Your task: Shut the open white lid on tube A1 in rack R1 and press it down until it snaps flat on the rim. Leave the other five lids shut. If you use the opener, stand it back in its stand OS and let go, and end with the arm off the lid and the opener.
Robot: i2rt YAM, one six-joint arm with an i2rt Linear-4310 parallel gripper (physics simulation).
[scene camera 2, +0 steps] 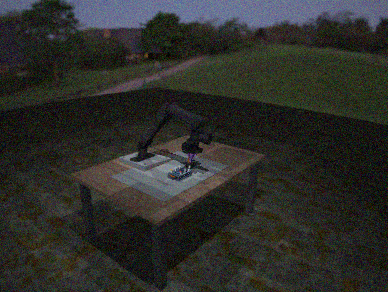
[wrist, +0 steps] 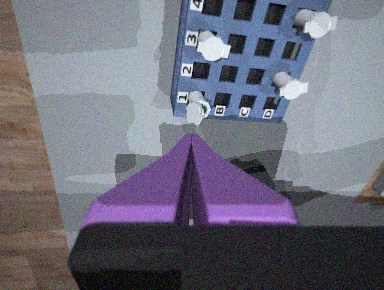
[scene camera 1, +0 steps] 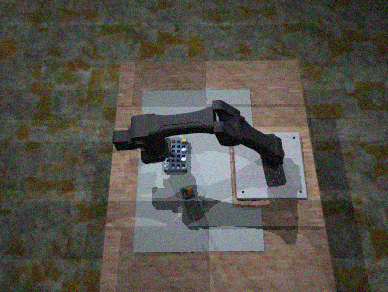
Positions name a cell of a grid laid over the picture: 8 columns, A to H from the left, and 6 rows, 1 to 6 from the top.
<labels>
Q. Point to a grey mat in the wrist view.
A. C2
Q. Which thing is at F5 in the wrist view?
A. My gripper.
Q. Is my gripper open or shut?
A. Shut.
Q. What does my gripper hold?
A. Nothing.
</labels>
